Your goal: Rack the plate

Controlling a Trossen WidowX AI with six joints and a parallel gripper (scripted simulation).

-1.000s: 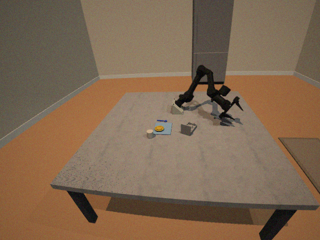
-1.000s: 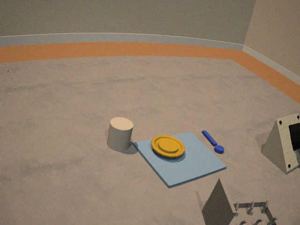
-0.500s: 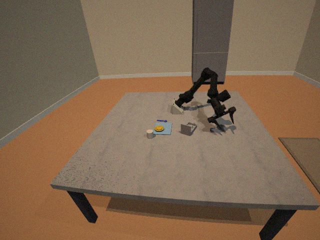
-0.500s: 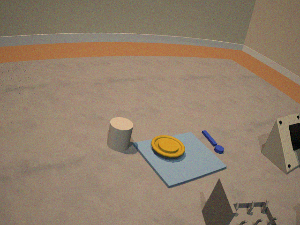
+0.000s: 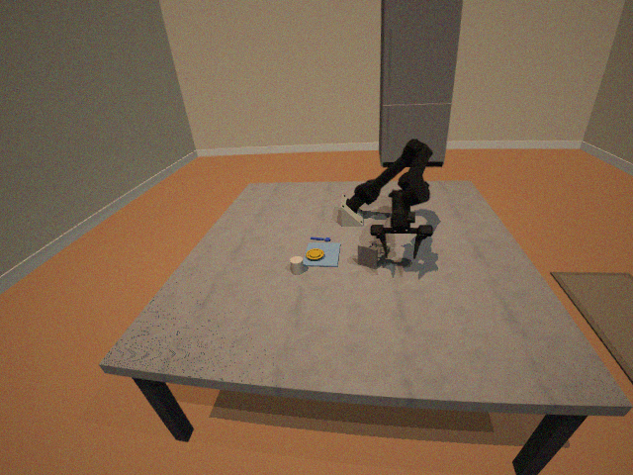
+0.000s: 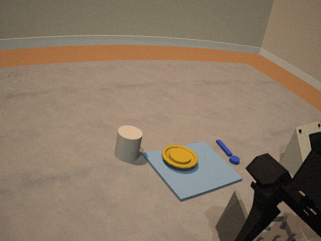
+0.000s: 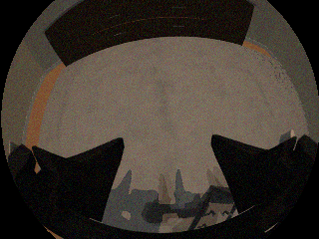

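Now: gripper tip 30 cm to the left of the yellow plate, 13 cm past it and 9 cm above it. The rest, counted from my gripper tip: beige cylinder: 35 cm to the right, 8 cm below, 4 cm behind; light blue mat: 27 cm to the right, 15 cm behind, 10 cm below; grey dish rack: 14 cm behind, 8 cm to the right, 8 cm below.
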